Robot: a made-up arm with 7 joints.
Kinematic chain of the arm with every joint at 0, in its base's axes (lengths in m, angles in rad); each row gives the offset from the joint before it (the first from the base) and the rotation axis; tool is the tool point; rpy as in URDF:
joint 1: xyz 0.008 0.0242 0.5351 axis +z
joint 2: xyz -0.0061 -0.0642 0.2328 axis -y
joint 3: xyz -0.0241 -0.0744 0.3 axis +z
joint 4: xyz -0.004 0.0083 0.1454 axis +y
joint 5: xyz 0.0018 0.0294 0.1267 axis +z
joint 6: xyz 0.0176 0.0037 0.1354 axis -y
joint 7: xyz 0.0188 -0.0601 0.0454 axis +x
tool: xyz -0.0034 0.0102 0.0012 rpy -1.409 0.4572 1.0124
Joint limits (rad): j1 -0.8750..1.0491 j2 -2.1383..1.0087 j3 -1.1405..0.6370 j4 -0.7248..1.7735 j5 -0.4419..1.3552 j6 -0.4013..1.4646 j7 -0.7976..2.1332
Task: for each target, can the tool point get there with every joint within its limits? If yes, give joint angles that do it. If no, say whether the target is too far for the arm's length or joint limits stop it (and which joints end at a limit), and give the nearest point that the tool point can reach.
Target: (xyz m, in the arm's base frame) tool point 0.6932 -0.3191 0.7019
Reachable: yes | joints -0.3032 -1.7191 -0.4522 -0.2743 0.3822 -0.2150 1.2574
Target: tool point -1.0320 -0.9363 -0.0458
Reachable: no: too far | nearest point -0.1165 -0.4688 0.3935 | short by 1.118 m
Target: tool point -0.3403 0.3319 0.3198
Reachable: no: joint limits stop it (at a limit: joint 1, joint 2, joint 3, joint 5) | nearest point 0.0290 0.2688 0.4082 | short by 0.385 m
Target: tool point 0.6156 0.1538 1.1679
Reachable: yes | joints 0.3635 -0.8626 0.3352 0.3272 0.8062 0.6567 0.8305
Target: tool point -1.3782 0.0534 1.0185
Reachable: no: too far | nearest point -0.7402 0.0400 0.9958 | short by 0.639 m
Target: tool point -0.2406 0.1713 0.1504
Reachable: no: joint limits stop it (at a limit: joint 1, joint 2, joint 5) | nearest point 0.0571 0.2325 0.3627 | short by 0.371 m
